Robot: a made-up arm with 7 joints. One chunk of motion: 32 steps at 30 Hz.
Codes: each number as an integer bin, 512 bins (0 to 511) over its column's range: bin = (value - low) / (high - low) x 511, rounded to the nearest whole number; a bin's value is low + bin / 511 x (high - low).
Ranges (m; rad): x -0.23..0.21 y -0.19..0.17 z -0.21..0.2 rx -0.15..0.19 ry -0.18..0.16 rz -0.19..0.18
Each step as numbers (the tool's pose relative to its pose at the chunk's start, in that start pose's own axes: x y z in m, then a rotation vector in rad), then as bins.
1 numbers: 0.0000 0.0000 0.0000 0.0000 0.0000 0.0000
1 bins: 267 270 262 225 271 262
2 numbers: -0.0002 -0.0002 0.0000 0.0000 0.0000 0.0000
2 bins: 267 269 262 225 271 262
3 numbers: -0.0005 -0.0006 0.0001 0.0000 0.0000 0.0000
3 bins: 267 269 262 225 271 262
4 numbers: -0.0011 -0.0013 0.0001 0.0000 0.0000 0.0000
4 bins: 266 268 262 225 271 262
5 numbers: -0.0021 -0.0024 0.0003 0.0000 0.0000 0.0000
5 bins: 265 266 262 225 271 262
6 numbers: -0.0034 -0.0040 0.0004 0.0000 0.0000 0.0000
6 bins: 263 264 262 225 271 262
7 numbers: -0.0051 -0.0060 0.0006 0.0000 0.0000 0.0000
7 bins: 261 261 262 225 271 262
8 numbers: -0.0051 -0.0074 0.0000 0.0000 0.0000 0.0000
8 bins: 261 259 262 225 271 262
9 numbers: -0.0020 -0.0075 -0.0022 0.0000 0.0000 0.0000
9 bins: 265 259 259 225 271 262
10 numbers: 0.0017 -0.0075 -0.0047 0.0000 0.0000 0.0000
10 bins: 269 259 256 225 271 262
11 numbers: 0.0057 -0.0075 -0.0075 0.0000 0.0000 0.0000
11 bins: 274 259 252 225 271 262
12 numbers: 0.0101 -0.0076 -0.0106 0.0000 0.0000 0.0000
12 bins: 279 259 249 225 271 262
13 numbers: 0.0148 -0.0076 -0.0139 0.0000 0.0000 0.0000
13 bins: 284 259 244 225 271 262
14 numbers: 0.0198 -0.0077 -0.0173 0.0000 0.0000 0.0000
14 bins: 290 259 240 225 271 262
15 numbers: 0.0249 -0.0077 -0.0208 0.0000 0.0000 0.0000
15 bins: 296 259 236 225 271 262
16 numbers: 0.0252 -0.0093 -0.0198 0.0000 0.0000 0.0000
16 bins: 296 256 237 225 271 262
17 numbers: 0.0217 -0.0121 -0.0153 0.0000 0.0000 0.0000
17 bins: 292 253 243 225 271 262
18 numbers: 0.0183 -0.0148 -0.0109 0.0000 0.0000 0.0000
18 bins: 288 249 248 225 271 262
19 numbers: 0.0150 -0.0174 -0.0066 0.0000 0.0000 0.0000
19 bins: 285 245 254 225 271 262
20 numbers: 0.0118 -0.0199 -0.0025 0.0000 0.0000 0.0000
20 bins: 281 241 259 225 271 262
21 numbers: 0.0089 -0.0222 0.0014 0.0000 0.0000 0.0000
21 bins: 277 238 263 225 271 262
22 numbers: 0.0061 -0.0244 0.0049 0.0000 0.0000 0.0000
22 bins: 274 235 268 225 271 262
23 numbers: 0.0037 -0.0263 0.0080 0.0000 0.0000 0.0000
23 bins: 271 232 272 225 271 262
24 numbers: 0.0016 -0.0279 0.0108 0.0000 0.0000 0.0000
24 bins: 269 230 275 225 271 262
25 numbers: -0.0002 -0.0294 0.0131 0.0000 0.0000 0.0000
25 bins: 267 228 278 225 271 262
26 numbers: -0.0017 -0.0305 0.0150 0.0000 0.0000 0.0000
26 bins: 265 226 280 225 271 262
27 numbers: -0.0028 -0.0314 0.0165 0.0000 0.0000 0.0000
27 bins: 264 225 282 225 271 262
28 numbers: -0.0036 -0.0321 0.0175 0.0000 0.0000 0.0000
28 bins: 263 224 284 225 271 262
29 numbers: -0.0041 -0.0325 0.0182 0.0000 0.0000 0.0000
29 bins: 262 224 284 225 271 262
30 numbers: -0.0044 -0.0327 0.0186 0.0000 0.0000 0.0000
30 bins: 262 223 285 225 271 262
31 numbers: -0.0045 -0.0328 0.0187 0.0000 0.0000 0.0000
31 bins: 262 223 285 225 271 262
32 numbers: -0.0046 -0.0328 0.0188 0.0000 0.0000 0.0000
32 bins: 262 223 285 225 271 262
